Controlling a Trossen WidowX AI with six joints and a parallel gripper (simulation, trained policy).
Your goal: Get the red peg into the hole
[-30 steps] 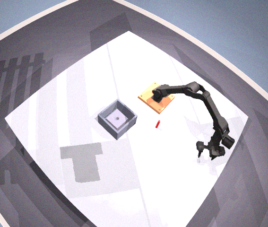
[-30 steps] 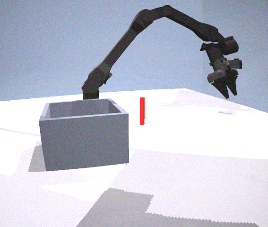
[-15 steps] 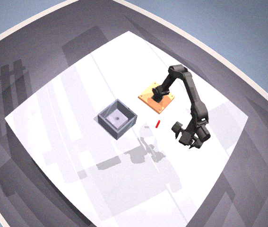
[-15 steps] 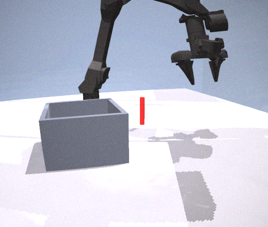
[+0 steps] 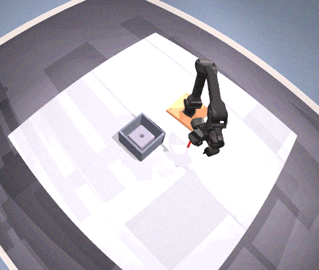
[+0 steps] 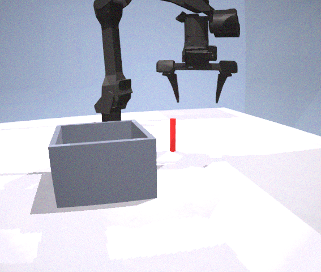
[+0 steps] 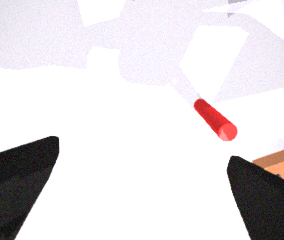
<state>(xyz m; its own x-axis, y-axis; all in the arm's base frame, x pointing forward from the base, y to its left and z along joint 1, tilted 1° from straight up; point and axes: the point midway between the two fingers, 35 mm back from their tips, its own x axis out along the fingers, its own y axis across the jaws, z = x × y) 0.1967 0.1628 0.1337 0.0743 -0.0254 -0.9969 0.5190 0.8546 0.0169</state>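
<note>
My gripper tip is 30 mm past the red peg, 50 mm to the left of it and 80 mm above it. Also, from my gripper tip: plate 100 mm ahead, 250 mm to the right, 70 mm below; grey box 100 mm ahead, 250 mm to the right, 90 mm below.
</note>
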